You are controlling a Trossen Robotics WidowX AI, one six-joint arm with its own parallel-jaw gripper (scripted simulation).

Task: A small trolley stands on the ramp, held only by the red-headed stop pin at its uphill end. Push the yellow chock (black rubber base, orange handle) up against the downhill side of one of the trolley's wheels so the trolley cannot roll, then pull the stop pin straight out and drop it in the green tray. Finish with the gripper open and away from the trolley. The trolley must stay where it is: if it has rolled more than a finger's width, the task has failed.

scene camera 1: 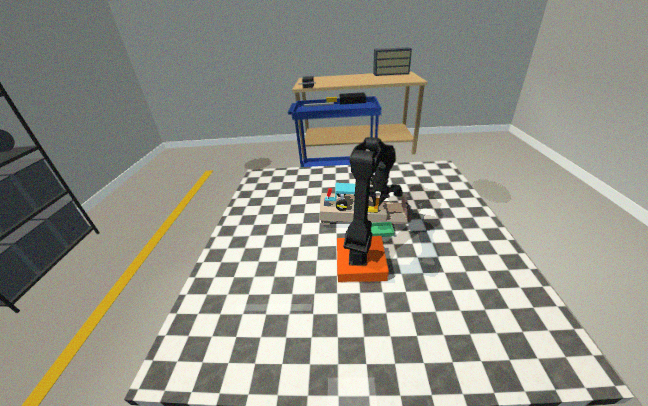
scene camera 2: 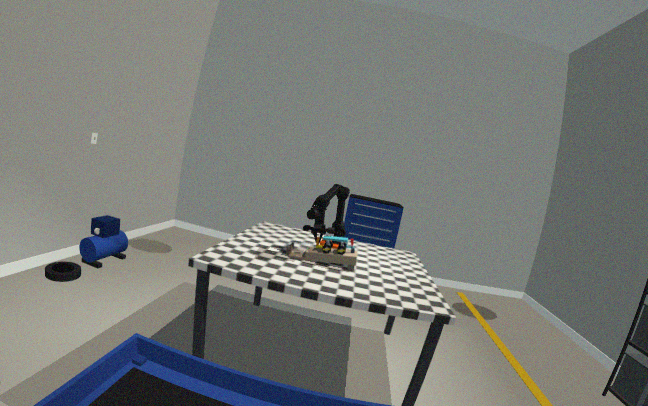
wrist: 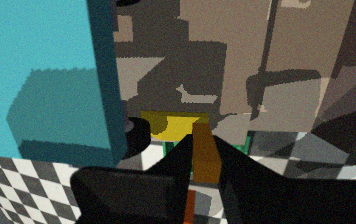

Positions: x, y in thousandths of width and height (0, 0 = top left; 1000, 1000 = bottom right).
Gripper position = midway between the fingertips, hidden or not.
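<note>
You'd see the gripper (wrist: 563, 623) here, and there's a yellow chock (wrist: 465, 560), and a cyan trolley (wrist: 192, 489) as well.
</note>
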